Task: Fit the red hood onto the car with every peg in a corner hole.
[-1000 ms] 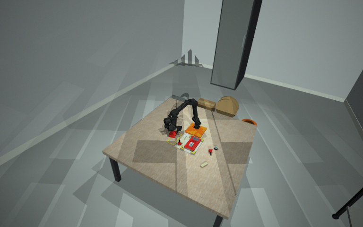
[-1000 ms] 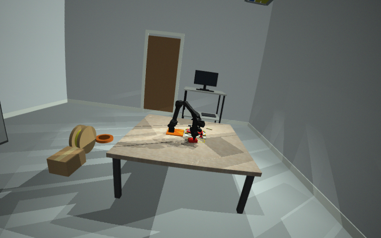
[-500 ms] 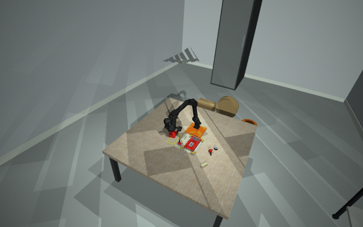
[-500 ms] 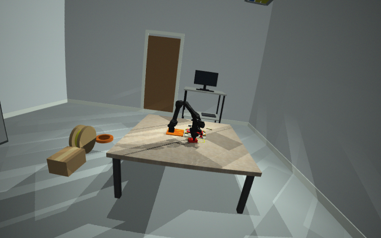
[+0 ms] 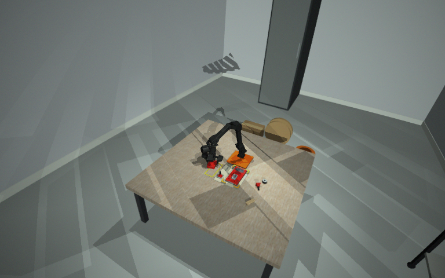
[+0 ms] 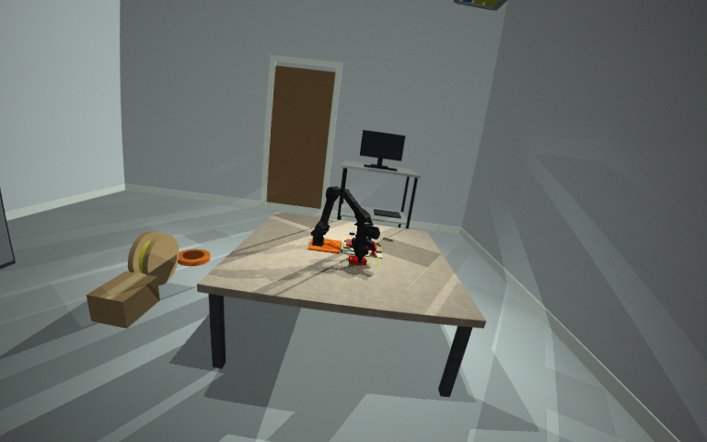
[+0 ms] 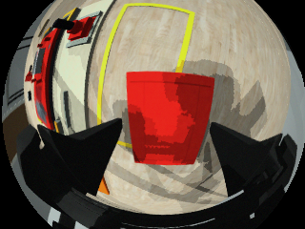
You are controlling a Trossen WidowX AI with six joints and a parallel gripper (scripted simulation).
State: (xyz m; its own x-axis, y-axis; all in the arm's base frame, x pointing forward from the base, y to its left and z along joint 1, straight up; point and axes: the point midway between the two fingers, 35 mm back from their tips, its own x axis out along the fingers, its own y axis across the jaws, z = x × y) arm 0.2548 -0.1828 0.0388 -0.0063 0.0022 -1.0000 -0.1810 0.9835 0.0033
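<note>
The red hood is right at my gripper tip. From my gripper tip the other things lie so: tan block: 46 cm to the left, 24 cm ahead, 1 cm below.
</note>
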